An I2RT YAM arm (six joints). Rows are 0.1 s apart.
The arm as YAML. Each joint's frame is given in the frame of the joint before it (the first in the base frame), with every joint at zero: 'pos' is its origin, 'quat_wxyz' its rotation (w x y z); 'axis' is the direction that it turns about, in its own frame. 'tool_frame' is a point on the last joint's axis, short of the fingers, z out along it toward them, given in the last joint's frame.
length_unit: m
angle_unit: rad
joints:
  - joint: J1
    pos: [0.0, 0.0, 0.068]
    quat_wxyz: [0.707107, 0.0, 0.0, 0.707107]
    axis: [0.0, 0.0, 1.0]
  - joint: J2
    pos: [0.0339, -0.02, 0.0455]
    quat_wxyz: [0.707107, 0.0, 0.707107, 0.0]
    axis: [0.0, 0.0, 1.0]
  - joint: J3
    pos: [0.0, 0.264, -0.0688]
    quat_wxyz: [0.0, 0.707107, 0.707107, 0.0]
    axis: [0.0, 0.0, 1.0]
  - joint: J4
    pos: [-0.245, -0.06, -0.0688]
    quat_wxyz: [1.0, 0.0, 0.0, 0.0]
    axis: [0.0, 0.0, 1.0]
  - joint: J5
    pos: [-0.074, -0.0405, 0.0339]
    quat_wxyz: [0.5, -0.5, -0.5, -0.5]
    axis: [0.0, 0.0, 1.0]
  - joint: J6
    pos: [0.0, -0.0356, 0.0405]
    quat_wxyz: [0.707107, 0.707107, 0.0, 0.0]
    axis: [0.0, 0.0, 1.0]
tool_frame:
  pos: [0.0, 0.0, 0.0]
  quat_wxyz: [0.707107, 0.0, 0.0, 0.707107]
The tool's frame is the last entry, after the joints.
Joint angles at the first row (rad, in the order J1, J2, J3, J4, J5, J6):
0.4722, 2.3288, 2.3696, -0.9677, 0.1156, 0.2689
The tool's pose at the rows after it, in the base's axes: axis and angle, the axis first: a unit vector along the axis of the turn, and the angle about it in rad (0 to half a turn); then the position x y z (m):
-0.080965, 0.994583, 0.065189, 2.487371, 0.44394, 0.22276, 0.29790
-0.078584, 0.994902, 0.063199, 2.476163, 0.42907, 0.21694, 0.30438
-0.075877, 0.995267, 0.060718, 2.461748, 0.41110, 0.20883, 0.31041
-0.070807, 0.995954, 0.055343, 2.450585, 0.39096, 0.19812, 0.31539
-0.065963, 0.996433, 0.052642, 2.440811, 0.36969, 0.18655, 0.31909
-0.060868, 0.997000, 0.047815, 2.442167, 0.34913, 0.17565, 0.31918
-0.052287, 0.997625, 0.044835, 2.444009, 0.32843, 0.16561, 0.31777
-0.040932, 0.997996, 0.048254, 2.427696, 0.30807, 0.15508, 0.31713
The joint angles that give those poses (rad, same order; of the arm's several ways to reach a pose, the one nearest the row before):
0.4740, 2.2534, 2.2785, -0.9393, 0.1250, 0.2689
0.4782, 2.1654, 2.1579, -0.8981, 0.1362, 0.2734
0.4815, 2.0658, 2.0242, -0.8527, 0.1490, 0.2768
0.4824, 1.9625, 1.8917, -0.8172, 0.1656, 0.2815
0.4824, 1.8592, 1.7647, -0.7866, 0.1765, 0.2867
0.4831, 1.7674, 1.6512, -0.7702, 0.1877, 0.2942
0.4862, 1.6791, 1.5444, -0.7572, 0.1993, 0.3109
0.4876, 1.5859, 1.4381, -0.7283, 0.2077, 0.3302

